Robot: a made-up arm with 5 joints.
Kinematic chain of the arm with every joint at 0, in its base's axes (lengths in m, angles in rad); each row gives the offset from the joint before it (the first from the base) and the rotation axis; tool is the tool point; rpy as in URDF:
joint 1: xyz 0 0 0.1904 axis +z
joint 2: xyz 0 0 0 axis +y
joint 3: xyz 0.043 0 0.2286 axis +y
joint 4: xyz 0.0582 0 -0.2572 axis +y
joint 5: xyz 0.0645 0 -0.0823 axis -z
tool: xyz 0 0 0 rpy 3.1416 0 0
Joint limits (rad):
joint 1: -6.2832..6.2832
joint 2: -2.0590..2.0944
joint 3: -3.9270..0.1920
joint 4: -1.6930..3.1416
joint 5: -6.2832..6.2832
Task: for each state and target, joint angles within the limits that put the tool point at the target. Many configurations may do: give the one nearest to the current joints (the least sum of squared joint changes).
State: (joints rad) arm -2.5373 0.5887 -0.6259 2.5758 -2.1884
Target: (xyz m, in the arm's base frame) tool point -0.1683 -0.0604 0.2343
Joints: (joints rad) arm -2.7970 0.1602 -0.8231 2.8219 -2.1884
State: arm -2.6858 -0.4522 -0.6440 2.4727 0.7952
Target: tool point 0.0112 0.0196 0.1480
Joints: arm -2.0899 -0.4504 0.1366 2.1542 0.7952
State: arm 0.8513 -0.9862 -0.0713 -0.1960 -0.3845
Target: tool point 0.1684 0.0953 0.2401
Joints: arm 0.5150 -0.8007 0.0148 -0.1228 -0.3845
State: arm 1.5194 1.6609 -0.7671 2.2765 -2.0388
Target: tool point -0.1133 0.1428 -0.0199
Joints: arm 2.2415 1.2220 -1.2169 2.3211 -2.0388
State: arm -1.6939 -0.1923 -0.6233 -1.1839 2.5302
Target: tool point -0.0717 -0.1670 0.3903
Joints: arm -1.9763 -0.5059 -0.3563 -1.4052 2.5302
